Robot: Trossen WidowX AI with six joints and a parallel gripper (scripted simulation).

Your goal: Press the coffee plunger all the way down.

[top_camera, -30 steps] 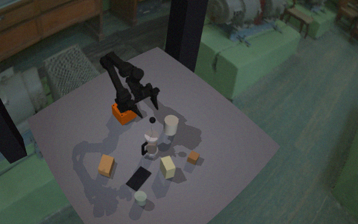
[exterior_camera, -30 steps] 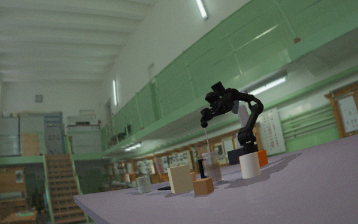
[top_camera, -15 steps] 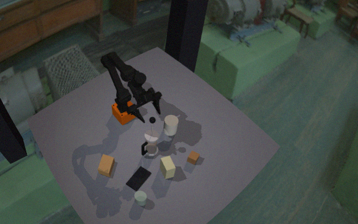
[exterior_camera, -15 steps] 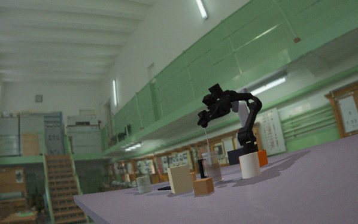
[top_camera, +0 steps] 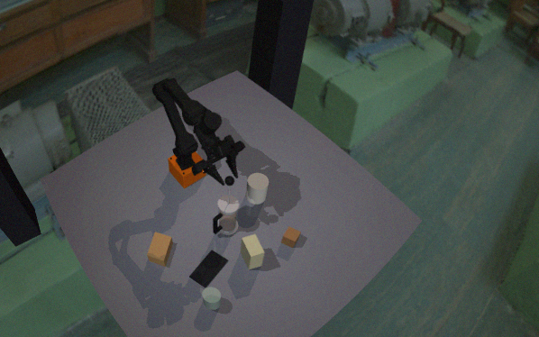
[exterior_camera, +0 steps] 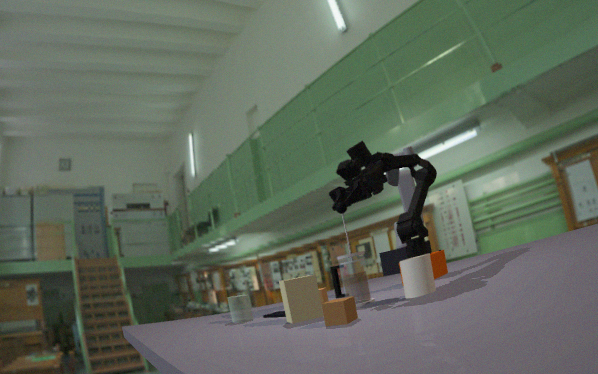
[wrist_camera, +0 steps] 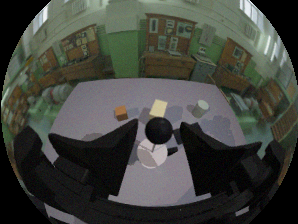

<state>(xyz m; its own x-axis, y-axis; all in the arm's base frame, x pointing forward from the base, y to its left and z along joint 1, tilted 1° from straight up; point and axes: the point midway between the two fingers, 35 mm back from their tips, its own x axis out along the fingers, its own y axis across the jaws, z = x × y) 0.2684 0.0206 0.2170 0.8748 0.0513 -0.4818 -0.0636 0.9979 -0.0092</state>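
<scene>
The coffee press is 14 cm below my gripper tip and 2 cm to the right of it. Also, from my gripper tip: flat black plate 27 cm below, 17 cm to the right, 12 cm ahead; then cream block 22 cm below, 16 cm ahead, 1 cm to the right; then white cylinder 23 cm below, 17 cm to the left, 7 cm behind.
</scene>
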